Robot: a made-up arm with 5 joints.
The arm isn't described. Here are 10 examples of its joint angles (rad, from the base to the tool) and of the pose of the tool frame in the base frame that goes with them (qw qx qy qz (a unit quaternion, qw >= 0); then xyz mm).
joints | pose
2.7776 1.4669 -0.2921 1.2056 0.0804 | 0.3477 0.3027 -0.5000 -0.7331 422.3 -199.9 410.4
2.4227 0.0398 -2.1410 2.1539 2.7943 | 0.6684 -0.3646 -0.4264 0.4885 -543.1 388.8 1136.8
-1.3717 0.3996 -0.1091 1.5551 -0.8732 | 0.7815 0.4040 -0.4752 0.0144 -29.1 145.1 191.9
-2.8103 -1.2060 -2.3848 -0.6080 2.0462 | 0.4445 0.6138 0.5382 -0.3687 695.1 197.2 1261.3
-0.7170 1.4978 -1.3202 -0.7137 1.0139 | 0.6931 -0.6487 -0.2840 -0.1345 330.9 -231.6 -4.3
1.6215 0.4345 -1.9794 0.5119 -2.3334 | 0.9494 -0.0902 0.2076 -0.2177 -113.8 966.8 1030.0
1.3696 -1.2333 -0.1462 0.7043 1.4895 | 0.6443 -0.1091 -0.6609 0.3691 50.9 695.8 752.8
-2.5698 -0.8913 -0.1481 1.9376 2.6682 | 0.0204 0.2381 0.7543 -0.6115 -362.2 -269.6 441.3
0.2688 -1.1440 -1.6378 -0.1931 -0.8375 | 0.5147 0.7394 0.4315 0.0463 -170.9 0.3 1624.1
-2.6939 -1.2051 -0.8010 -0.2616 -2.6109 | 0.5278 0.1191 0.5253 0.6568 -369.1 -196.7 1410.1
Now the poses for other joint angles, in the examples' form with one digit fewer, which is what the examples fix.
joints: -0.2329 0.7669 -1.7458 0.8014 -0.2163
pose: 0.537 -0.326 -0.512 0.586 845 -162 457
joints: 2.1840 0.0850 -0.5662 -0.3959 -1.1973
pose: 0.734 -0.348 0.521 -0.264 -445 558 412
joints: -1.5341 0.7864 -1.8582 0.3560 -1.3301
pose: 0.486 -0.518 -0.238 0.662 33 -971 616
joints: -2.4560 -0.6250 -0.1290 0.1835 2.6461
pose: 0.266 0.203 -0.340 0.879 -508 -453 456
